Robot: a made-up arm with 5 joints.
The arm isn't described. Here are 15 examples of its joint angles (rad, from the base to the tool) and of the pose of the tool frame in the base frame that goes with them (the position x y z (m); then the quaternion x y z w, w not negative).
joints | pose
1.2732 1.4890 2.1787 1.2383 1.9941 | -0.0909 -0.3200 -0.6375 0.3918 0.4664 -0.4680 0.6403
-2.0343 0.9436 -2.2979 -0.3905 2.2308 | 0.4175 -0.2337 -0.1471 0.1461 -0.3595 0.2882 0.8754
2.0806 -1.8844 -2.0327 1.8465 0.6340 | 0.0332 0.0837 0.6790 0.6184 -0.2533 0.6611 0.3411
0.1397 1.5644 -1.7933 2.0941 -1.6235 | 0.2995 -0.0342 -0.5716 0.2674 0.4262 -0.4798 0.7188
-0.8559 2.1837 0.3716 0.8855 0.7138 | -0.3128 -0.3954 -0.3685 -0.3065 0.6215 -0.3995 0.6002
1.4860 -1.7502 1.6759 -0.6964 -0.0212 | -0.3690 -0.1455 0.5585 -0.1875 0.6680 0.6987 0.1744
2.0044 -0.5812 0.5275 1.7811 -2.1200 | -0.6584 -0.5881 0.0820 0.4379 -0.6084 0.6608 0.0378
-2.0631 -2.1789 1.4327 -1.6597 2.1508 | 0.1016 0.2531 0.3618 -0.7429 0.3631 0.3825 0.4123
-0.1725 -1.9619 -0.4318 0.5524 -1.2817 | 0.2068 0.0275 0.8146 0.2354 -0.2768 -0.2966 0.8832
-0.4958 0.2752 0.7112 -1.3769 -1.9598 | 0.0767 0.3100 -0.5527 -0.5719 0.7878 -0.2189 0.0665
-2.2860 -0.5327 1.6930 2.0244 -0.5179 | 0.5550 -0.2496 0.3789 0.3207 -0.5547 -0.0310 0.7672
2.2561 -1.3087 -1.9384 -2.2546 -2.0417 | -0.2521 0.1389 0.3381 -0.2321 0.7832 0.3181 0.4812
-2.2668 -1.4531 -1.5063 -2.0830 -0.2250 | 0.0365 -0.1712 0.3188 -0.5097 0.5286 0.2517 0.6304
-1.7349 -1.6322 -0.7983 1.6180 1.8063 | 0.1355 -0.2384 0.7193 0.2741 -0.6468 0.3043 0.6434
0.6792 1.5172 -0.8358 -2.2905 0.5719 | 0.0659 -0.0355 -0.3517 0.4162 -0.7056 -0.0897 0.5664
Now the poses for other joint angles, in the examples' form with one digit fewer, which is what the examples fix.
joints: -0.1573 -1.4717 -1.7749 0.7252 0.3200
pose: 0.048 0.071 0.702 0.231 -0.751 -0.252 0.566
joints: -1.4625 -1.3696 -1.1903 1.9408 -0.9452
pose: 0.530 -0.057 0.562 -0.766 -0.324 -0.382 0.403
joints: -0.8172 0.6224 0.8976 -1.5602 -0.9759
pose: 0.054 0.122 -0.521 0.452 -0.648 0.613 0.017
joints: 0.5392 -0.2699 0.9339 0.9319 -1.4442
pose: -0.651 0.650 -0.072 -0.253 -0.111 0.753 0.597
